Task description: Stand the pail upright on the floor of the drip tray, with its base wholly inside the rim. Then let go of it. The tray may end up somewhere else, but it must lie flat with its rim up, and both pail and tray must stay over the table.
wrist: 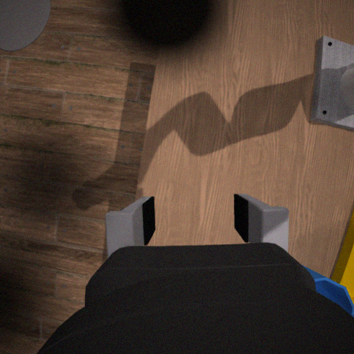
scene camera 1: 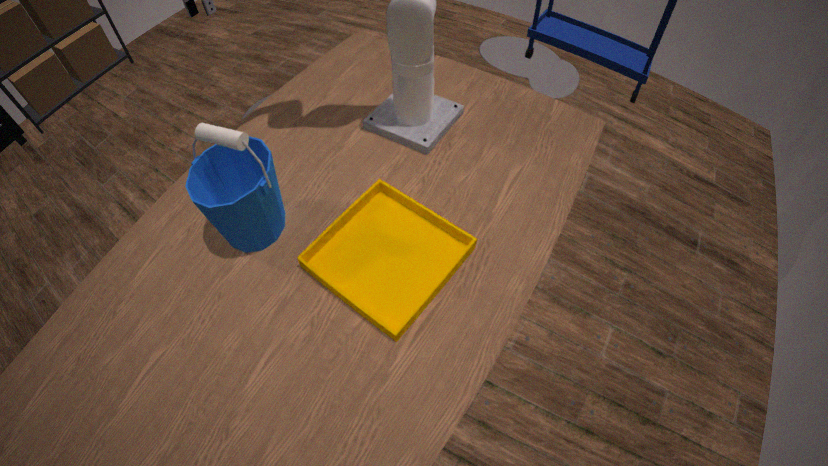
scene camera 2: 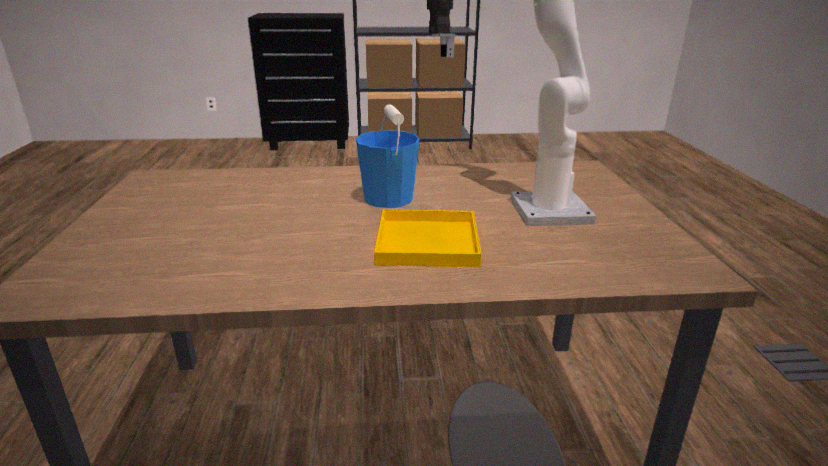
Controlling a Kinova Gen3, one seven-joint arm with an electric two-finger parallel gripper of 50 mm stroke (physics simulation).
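Pixels of known places: gripper, between the fingertips: (scene camera 1: 203, 14) (scene camera 2: 446, 57); arm's base, origin of its link: (scene camera 1: 413, 114) (scene camera 2: 549, 203).
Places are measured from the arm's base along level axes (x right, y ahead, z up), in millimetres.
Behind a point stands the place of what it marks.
Observation:
A blue pail (scene camera 1: 246, 214) {z 106, x 66, y 463 mm} (scene camera 2: 388, 170) {z 89, x 57, y 429 mm} stands upright on the table, beside the tray; a bit of the pail (wrist: 334, 294) shows at the lower right of the wrist view. Its white handle grip (scene camera 1: 221, 136) {z 229, x 123, y 415 mm} (scene camera 2: 393, 114) {z 228, x 95, y 411 mm} stands up above the rim. The yellow drip tray (scene camera 1: 388, 260) {z -20, x -153, y 357 mm} (scene camera 2: 428, 236) {z -20, x -123, y 346 mm} lies flat with its rim up; an edge of the tray (wrist: 346, 260) shows in the wrist view. My gripper (wrist: 194, 212) is open and empty. In scene camera 2 the gripper (scene camera 2: 447, 46) {z 330, x 363, y 229 mm} hangs high above the pail's level, to its right.
The arm's grey base plate (scene camera 1: 414, 124) {z 7, x -25, y 39 mm} (scene camera 2: 553, 215) {z 1, x -78, y 16 mm} (wrist: 325, 82) is bolted to the wooden table (scene camera 1: 173, 347) {z -24, x 107, y 734 mm} (scene camera 2: 231, 277) {z -24, x -266, y 788 mm}. A black drawer cabinet (scene camera 2: 301, 69), a shelf rack (scene camera 2: 415, 85) with brown boxes and a blue cart (scene camera 1: 591, 47) stand off the table.

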